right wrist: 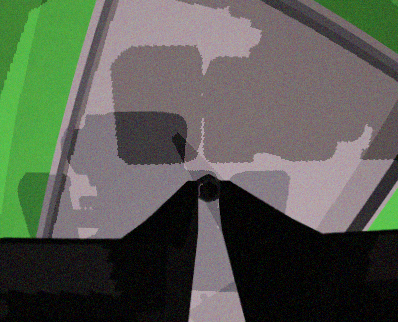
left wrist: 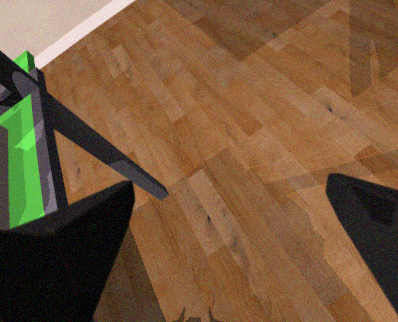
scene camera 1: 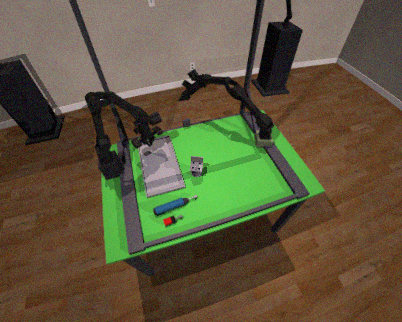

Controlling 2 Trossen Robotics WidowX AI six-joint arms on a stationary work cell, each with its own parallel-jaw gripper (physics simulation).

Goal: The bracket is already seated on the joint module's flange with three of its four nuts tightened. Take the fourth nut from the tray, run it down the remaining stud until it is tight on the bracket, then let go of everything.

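The fourth nut [right wrist: 208, 190], small, dark and hexagonal, is pinched between the fingertips of my right gripper [right wrist: 207, 190] [scene camera 1: 149, 143], which is shut on it above the far part of the grey tray [scene camera 1: 172, 181] [right wrist: 310, 110]. The joint module with its bracket [scene camera 1: 196, 166], a small grey block with dark spots on it, stands on the green table to the right of the tray; its stud and nuts are too small to tell apart. My left gripper [scene camera 1: 184, 91] [left wrist: 229, 186] is open and empty, raised beyond the table's far edge, well away from the module.
A blue tool [scene camera 1: 171, 206] with a metal tip lies in front of the tray on the green table [scene camera 1: 240, 175]. A small red and black tool [scene camera 1: 170, 221] lies nearer the front edge. A small dark block [scene camera 1: 186, 122] is at the far edge. Dark rails border the table.
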